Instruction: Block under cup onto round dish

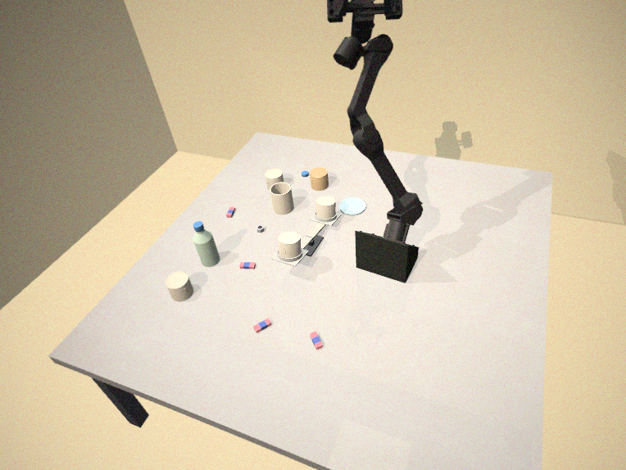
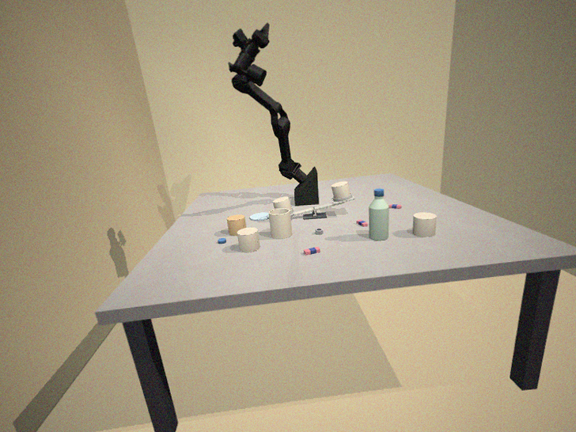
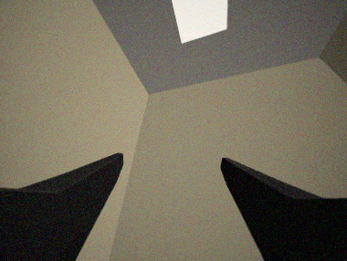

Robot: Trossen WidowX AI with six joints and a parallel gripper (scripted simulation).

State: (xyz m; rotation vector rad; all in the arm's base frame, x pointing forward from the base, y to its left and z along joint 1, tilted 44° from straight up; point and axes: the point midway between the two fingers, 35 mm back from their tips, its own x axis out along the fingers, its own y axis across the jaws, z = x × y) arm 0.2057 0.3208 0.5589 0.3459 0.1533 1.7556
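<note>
Now: gripper tip 73 cm above the green block and 16 cm short of it. The rest, counted from my gripper tip: pale blue round dish (77 cm below, 11 cm to the right, 9 cm ahead); then balance (74 cm below, 17 cm ahead, 13 cm to the left); then orange cylinder (74 cm below, 27 cm ahead, 19 cm to the right).
</note>
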